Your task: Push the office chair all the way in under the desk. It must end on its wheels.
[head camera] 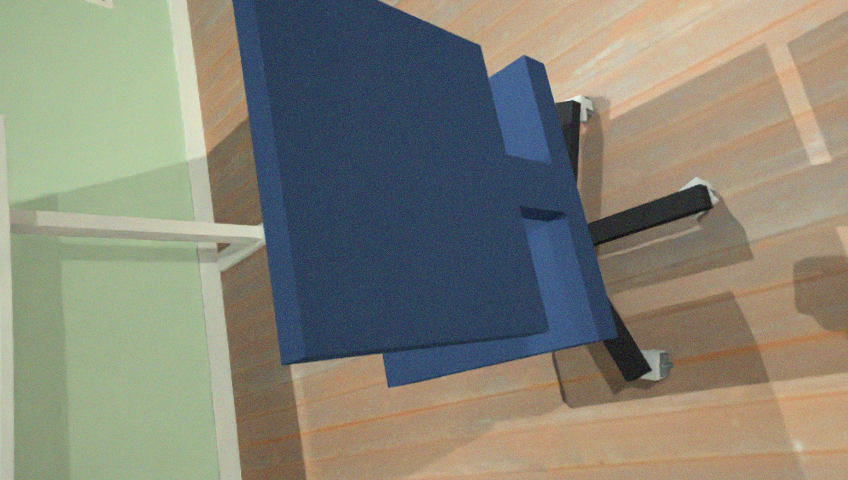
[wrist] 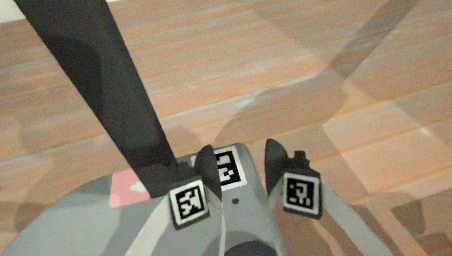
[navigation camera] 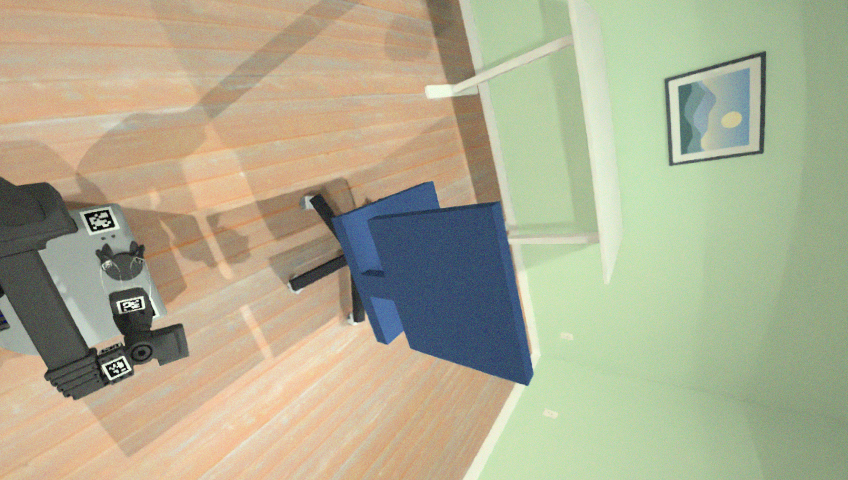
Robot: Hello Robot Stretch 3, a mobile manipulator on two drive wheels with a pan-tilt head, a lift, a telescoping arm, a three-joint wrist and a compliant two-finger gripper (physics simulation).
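Pixels of known places: gripper, fingertip midpoint: (wrist: 240, 162) (navigation camera: 119, 243); robot's base, link origin: (navigation camera: 122, 264).
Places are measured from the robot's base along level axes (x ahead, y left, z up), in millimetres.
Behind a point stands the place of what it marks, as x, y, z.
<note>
The blue office chair (head camera: 386, 190) @[516, -215, 844] (navigation camera: 446, 279) @[516, -209, 821] stands upright, with its backrest toward me. Several black base legs with pale casters show on the floor; its far side is hidden. The white desk (head camera: 5, 297) @[1748, -328, 938] (navigation camera: 601, 136) @[1971, 30, 950] stands against the green wall, beyond the chair. The chair is in front of the desk, toward its right end, and its backrest overlaps that end in the navigation view, which is turned on its side. My gripper (navigation camera: 121, 251) @[16, 60, 265] (wrist: 240, 162) @[16, 60, 265] is open and empty, folded in over my grey base, well apart from the chair.
My dark arm (navigation camera: 47, 309) @[-96, -13, 532] (wrist: 105, 90) @[-67, 116, 314] is beside the gripper, above my base (navigation camera: 74, 279) @[-92, 4, 160] (wrist: 100, 230) @[-139, 92, 160]. Wooden floor (navigation camera: 297, 392) @[328, -734, 0] lies between my base and the chair. A framed picture (navigation camera: 717, 110) @[2488, 35, 1495] hangs above the desk. A room corner is beyond the chair's right side.
</note>
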